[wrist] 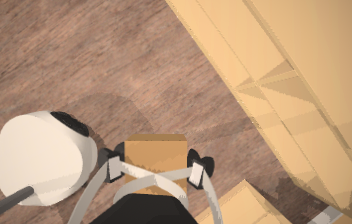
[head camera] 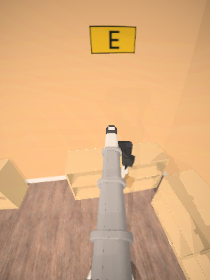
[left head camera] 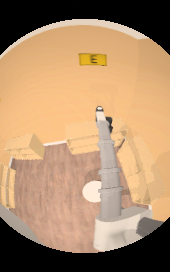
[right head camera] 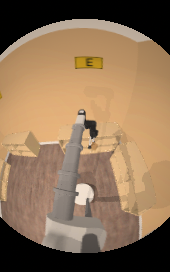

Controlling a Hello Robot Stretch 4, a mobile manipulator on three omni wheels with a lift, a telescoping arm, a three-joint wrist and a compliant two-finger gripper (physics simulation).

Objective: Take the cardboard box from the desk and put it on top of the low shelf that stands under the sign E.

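Places are measured from the robot's base along level axes (x ahead, y left, z up), in centimetres.
Where they show: gripper, between the fingertips: (wrist: 157, 158) (right head camera: 90, 145); robot's base, origin of its link: (left head camera: 93, 190) (right head camera: 81, 193).
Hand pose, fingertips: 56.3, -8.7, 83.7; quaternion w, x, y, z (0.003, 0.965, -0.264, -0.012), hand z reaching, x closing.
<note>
Each offset is from my fingertips to the top centre of the thing, as dx, dy, dz. Level surfaces: height alone.
The cardboard box @(-0.7, -1.7, +3.9) (wrist: 156, 150) is a small brown block held between the two fingertips, partly behind the crossed pale finger strips. My gripper (wrist: 157, 158) is shut on it. In the wrist view the box shows over the wooden floor, left of the low shelf. That shelf @(dz -25.3) (head camera: 82, 162) (left head camera: 80, 132) (right head camera: 67, 133) (wrist: 320, 30) stands against the wall under the yellow sign E @(+75.4, +6.3, +98.8) (head camera: 113, 40) (left head camera: 93, 59) (right head camera: 89, 62). In the head view my arm and wrist overlap the shelf's middle, and the box is mostly hidden. The desk does not show.
A second low shelf (head camera: 192, 195) (right head camera: 125, 175) stands at the right, close to the right end of the one under E. Another shelf (head camera: 7, 182) (left head camera: 30, 145) stands at the left. My round white base (wrist: 42, 160) (right head camera: 84, 194) is on the floor behind the gripper.
</note>
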